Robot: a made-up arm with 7 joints.
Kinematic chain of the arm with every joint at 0, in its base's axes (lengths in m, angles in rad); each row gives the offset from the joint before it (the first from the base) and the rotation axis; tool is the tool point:
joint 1: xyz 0 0.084 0 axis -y
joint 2: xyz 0 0.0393 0 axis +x
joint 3: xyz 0 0 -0.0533 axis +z
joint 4: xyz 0 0 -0.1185 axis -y
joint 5: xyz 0 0 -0.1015 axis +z
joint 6: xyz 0 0 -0.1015 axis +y
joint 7: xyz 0 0 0 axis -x
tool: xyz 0 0 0
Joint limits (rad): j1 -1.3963..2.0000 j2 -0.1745..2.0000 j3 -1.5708..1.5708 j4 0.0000..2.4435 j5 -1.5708..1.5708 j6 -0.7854..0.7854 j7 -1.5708..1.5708
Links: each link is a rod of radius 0.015 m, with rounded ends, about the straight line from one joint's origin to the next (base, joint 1, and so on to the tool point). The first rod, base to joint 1, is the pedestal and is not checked.
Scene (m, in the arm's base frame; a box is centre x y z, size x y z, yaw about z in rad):
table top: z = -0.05
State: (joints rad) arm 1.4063 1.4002 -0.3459 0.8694 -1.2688 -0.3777 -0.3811
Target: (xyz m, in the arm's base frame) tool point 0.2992 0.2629 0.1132
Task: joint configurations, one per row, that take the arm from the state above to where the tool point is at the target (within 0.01 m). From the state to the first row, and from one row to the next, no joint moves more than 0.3 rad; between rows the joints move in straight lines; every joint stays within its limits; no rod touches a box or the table.
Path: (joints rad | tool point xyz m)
1: 1.4555 1.1530 -0.4119 0.8292 -1.2688 -0.3777 -0.3811 | 0.1947 0.3813 0.1155
2: 1.5047 0.9057 -0.4778 0.7889 -1.2688 -0.3777 -0.3811 | 0.2543 0.3302 0.1114
3: 1.5539 0.6585 -0.5438 0.7487 -1.2688 -0.3777 -0.3811 | 0.2992 0.2629 0.1132

